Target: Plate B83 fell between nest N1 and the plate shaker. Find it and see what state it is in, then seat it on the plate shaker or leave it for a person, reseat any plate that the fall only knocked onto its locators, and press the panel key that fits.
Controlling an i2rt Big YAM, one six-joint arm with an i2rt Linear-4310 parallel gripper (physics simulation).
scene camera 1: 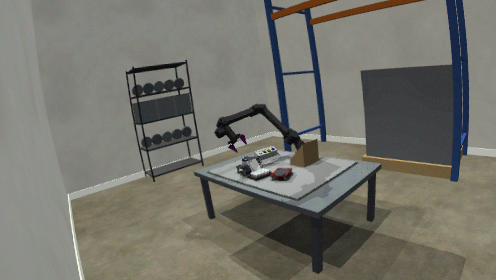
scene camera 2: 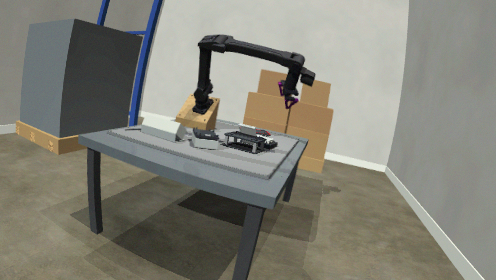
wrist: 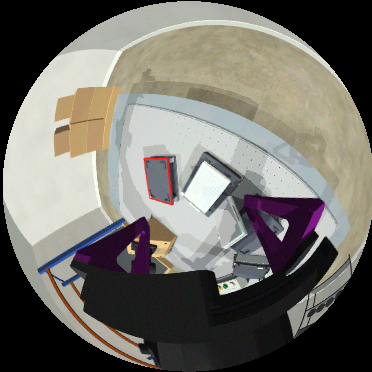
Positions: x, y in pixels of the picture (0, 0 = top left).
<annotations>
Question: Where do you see a button box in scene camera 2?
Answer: At 169, 130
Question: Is my gripper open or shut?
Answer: Open.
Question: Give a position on a dark station labelled N2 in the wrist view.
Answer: At 205, 156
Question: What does my gripper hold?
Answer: Nothing.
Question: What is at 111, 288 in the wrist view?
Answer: My gripper.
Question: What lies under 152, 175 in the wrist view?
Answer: A red-rimmed plate.
</annotations>
